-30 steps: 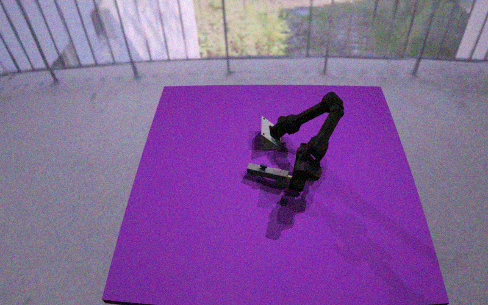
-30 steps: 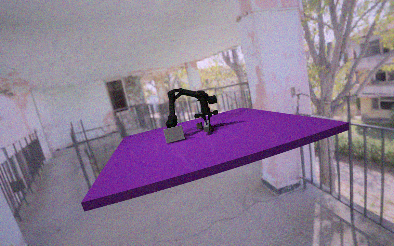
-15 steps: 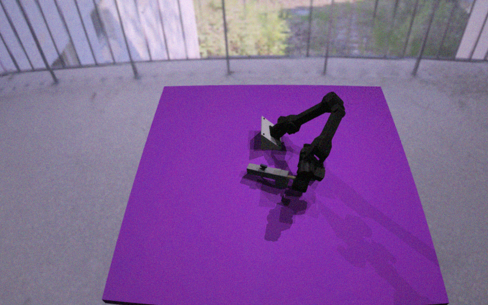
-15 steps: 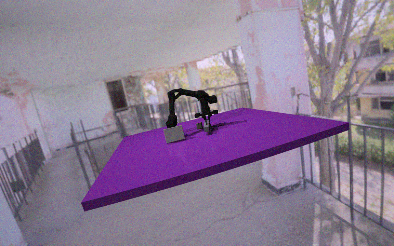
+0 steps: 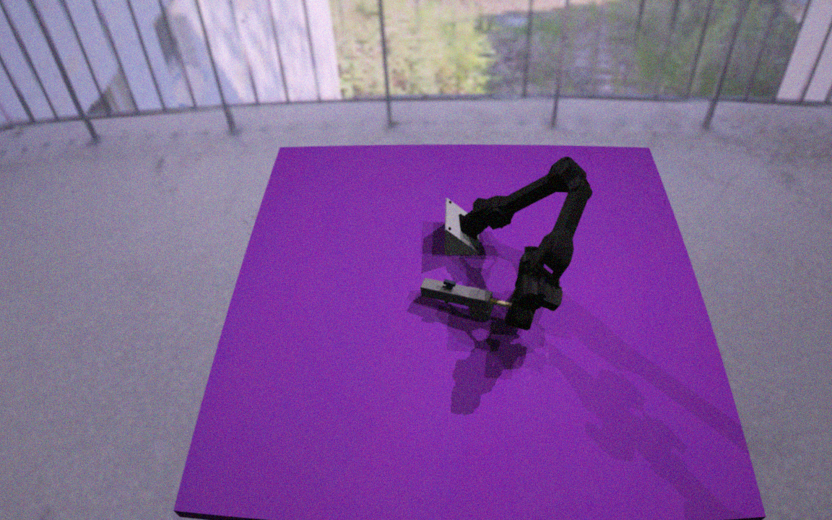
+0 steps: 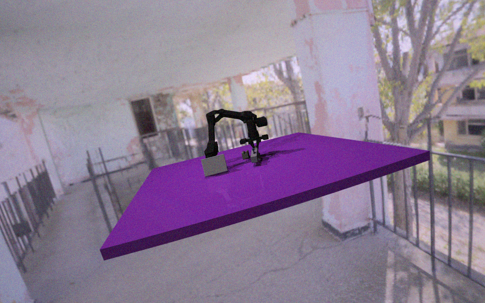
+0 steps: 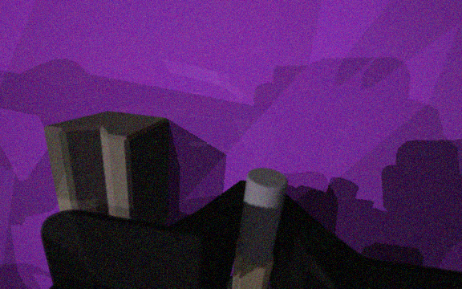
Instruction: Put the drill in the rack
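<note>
My gripper tip is 7 cm past the rack and 2 cm to the right of it. The rest, counted from my gripper tip: dark key (8 cm behind, 18 cm to the right, 3 cm above); long grey block (7 cm behind, 16 cm to the right, 1 cm above).
</note>
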